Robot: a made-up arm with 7 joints.
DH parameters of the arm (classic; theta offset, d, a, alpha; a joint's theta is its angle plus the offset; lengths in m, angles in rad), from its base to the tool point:
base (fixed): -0.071 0 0 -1.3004
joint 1: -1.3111 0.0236 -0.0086 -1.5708
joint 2: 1.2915 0 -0.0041 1.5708
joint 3: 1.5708 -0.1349 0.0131 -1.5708
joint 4: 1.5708 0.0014 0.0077 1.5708
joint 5: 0 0.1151 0 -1.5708
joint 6: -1.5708 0 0.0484 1.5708
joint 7: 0 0 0 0
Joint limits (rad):
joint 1: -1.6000..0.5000
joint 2: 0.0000..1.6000
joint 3: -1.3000..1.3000
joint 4: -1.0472..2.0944
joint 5: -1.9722..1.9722
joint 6: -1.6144..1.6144
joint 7: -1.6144..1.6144
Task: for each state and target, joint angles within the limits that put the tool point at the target. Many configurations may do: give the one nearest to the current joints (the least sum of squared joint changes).
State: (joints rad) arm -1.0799 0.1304 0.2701 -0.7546 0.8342 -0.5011 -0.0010
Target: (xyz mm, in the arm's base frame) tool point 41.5 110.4 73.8
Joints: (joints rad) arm -1.2054 0.4052 1.1497 -0.8942 0.7586 -0.2551 -0.0010
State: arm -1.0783 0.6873 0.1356 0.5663 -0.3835 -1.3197 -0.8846
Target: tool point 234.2 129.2 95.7
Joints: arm -1.5146 0.7681 0.1334 0.9070 -0.4185 -0.8952 -0.8846
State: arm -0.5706 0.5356 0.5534 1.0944 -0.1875 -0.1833 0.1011
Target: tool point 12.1 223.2 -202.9
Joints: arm 0.0858 0.4831 0.7423 0.9298 -0.2116 -0.4151 0.1011
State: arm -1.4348 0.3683 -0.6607 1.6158 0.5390 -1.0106 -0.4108
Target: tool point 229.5 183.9 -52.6
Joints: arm -1.4122 0.9219 -0.6763 1.8210 0.5175 -1.0283 -0.4108
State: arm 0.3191 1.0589 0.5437 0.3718 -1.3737 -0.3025 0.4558
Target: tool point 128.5 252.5 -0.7
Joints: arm 0.1130 1.3315 0.5481 0.4219 -1.3802 -0.2580 0.4558
